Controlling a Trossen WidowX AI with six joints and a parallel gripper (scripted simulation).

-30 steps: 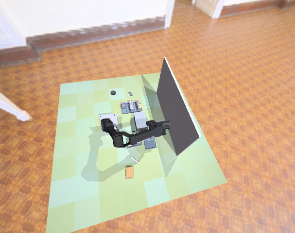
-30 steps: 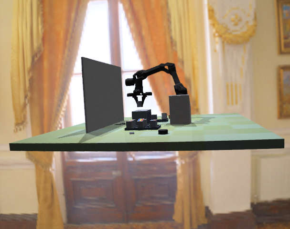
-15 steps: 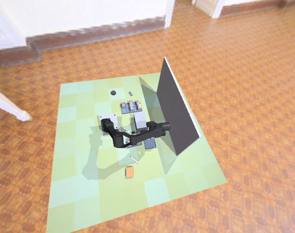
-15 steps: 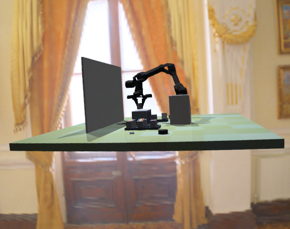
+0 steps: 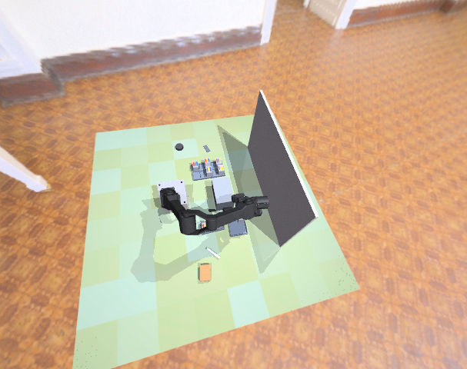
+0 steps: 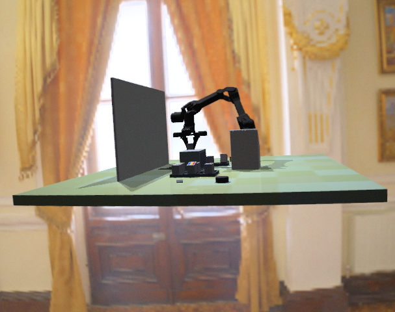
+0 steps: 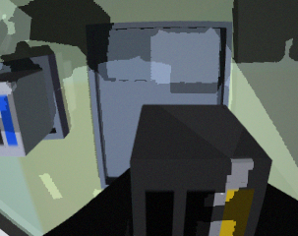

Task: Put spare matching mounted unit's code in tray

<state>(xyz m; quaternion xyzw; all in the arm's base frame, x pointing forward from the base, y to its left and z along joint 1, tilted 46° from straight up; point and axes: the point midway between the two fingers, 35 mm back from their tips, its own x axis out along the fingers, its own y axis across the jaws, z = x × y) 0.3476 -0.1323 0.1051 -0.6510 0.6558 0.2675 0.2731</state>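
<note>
My gripper tip is 90 mm above the blue-grey tray and 10 mm past it. Round my gripper tip: spare (20 mm above); mounted unit (190 mm to the left, 60 mm behind, 40 mm below); pale bar (160 mm behind, 140 mm to the right, 90 mm below).
</note>
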